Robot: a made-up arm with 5 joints. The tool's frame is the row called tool. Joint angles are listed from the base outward. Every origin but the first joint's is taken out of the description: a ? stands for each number. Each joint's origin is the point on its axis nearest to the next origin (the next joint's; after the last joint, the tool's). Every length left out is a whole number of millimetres.
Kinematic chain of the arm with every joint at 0, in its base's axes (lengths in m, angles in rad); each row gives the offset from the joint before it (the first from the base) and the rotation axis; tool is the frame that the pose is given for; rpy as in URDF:
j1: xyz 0.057 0 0.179 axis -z
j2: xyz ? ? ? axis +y
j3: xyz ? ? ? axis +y
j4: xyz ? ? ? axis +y
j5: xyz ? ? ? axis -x
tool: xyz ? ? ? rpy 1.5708 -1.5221 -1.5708
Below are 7 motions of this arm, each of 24 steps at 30 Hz.
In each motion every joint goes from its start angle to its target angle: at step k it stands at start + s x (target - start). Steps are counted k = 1, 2, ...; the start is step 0. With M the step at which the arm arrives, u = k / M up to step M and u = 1 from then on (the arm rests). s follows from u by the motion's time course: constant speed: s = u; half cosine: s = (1 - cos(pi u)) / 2; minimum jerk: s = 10 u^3 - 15 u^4 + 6 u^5.
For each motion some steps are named. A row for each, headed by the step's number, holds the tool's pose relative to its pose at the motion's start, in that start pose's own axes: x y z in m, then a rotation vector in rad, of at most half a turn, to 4 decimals.
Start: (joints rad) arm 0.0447 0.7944 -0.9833 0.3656 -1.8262
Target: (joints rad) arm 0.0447 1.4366 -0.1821 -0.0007 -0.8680
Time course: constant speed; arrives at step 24
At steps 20, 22, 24:
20: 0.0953 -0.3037 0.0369 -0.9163 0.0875 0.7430
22: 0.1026 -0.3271 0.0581 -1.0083 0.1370 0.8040
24: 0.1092 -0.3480 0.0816 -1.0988 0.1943 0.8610

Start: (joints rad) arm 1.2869 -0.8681 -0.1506 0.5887 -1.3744
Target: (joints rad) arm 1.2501 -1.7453 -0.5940 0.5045 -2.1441
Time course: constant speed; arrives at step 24
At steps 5, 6, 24:
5: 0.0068 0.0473 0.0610 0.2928 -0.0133 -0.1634
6: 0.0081 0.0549 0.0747 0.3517 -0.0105 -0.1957
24: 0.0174 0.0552 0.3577 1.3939 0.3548 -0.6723

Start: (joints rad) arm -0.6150 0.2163 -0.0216 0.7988 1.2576
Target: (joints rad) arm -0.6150 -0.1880 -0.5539 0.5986 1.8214
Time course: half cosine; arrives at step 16
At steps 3, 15, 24:
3: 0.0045 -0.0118 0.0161 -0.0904 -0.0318 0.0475
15: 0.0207 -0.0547 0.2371 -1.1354 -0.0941 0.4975
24: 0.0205 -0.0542 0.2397 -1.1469 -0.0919 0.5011

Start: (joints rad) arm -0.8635 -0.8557 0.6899 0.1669 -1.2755
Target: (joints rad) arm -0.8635 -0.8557 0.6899 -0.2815 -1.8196
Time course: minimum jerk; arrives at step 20
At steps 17, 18, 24:
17: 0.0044 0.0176 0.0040 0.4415 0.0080 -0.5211
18: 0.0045 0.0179 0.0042 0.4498 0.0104 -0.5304
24: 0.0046 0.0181 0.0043 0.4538 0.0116 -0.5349

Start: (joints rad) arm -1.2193 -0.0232 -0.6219 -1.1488 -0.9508
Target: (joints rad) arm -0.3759 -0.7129 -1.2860 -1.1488 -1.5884
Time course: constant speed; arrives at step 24
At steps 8, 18, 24:
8: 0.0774 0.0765 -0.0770 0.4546 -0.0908 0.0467
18: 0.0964 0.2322 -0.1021 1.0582 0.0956 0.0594
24: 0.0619 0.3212 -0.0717 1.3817 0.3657 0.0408

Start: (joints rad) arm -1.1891 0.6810 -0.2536 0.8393 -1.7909
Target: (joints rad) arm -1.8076 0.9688 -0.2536 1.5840 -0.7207
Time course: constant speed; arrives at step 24
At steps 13, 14, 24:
13: -0.0781 -0.0790 -0.0290 -0.5708 0.0206 0.9036
14: -0.0826 -0.0858 -0.0303 -0.6165 0.0279 0.9712
24: -0.1167 -0.1566 -0.0364 -1.1086 0.1459 1.5984

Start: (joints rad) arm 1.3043 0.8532 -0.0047 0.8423 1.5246
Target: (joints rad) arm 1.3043 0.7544 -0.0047 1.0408 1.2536
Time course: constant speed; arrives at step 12
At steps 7, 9, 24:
7: 0.0001 -0.0011 0.0148 0.0573 0.0101 -0.1580
9: 0.0001 -0.0012 0.0191 0.0735 0.0146 -0.2032
24: 0.0001 -0.0013 0.0256 0.0974 0.0228 -0.2708

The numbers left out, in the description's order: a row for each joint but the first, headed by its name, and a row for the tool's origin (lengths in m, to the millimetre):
j2: 0.026 -0.003 0
j3: 0.027 0 0.109
j4: 0.208 0 0.008
j5: 0.043 0 0
tool: 0 0 0

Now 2 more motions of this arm.
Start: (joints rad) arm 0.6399 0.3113 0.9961 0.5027 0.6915
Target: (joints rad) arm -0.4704 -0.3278 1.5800 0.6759 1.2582
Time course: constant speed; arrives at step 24
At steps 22, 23, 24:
22: -0.0344 0.1122 -0.0010 -0.1109 0.3088 1.4897
23: -0.0382 0.1145 -0.0020 -0.1152 0.3273 1.5561
24: -0.0419 0.1165 -0.0030 -0.1194 0.3464 1.6224

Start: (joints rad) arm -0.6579 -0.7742 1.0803 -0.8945 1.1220
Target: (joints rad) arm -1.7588 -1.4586 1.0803 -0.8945 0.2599
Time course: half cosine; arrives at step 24
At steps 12, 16, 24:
12: 0.1174 -0.0254 0.0156 0.0103 -0.5328 -0.8018
16: 0.1564 -0.0547 0.0402 0.0796 -0.7700 -1.2394
24: 0.1765 -0.0905 0.0674 0.1864 -0.9834 -1.6932

